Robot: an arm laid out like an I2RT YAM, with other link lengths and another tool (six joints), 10 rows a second.
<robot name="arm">
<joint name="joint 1" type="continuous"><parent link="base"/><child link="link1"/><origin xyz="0 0 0.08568" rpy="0 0 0"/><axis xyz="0 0 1"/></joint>
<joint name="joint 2" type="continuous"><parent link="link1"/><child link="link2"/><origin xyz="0.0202 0.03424 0.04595" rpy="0 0 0"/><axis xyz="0 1 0"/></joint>
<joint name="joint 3" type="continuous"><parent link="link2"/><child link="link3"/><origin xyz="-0.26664 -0.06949 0" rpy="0 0 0"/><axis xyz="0 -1 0"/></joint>
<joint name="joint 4" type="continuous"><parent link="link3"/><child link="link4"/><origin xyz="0.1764 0.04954 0.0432" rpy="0 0 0"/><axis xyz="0 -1 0"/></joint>
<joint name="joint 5" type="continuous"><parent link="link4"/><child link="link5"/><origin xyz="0.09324 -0.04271 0.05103" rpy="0 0 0"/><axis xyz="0 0 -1"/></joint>
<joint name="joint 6" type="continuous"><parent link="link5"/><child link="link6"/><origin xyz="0.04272 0 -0.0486" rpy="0 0 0"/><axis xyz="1 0 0"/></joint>
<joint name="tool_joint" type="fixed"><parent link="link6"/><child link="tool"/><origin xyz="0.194 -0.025 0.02" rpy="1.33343 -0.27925 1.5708"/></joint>
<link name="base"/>
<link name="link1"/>
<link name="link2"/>
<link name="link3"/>
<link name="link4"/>
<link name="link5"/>
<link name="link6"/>
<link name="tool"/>
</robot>
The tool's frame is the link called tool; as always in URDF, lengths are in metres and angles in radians. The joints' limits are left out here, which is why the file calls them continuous.
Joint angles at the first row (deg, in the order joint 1, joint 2, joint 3, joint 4, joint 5, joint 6):
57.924 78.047 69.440 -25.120 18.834 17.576
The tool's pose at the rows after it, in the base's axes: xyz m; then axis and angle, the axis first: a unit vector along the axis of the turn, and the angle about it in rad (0 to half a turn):
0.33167 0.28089 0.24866 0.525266 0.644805 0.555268 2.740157
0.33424 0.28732 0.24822 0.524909 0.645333 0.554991 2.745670
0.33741 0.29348 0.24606 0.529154 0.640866 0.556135 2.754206
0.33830 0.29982 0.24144 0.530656 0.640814 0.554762 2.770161
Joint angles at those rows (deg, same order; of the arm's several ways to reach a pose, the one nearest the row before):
57.965 79.071 70.228 -25.092 18.590 17.403
57.978 80.468 71.296 -24.809 18.284 17.483
57.986 81.835 71.631 -23.643 18.107 18.273
57.922 82.986 71.709 -22.766 17.264 18.773

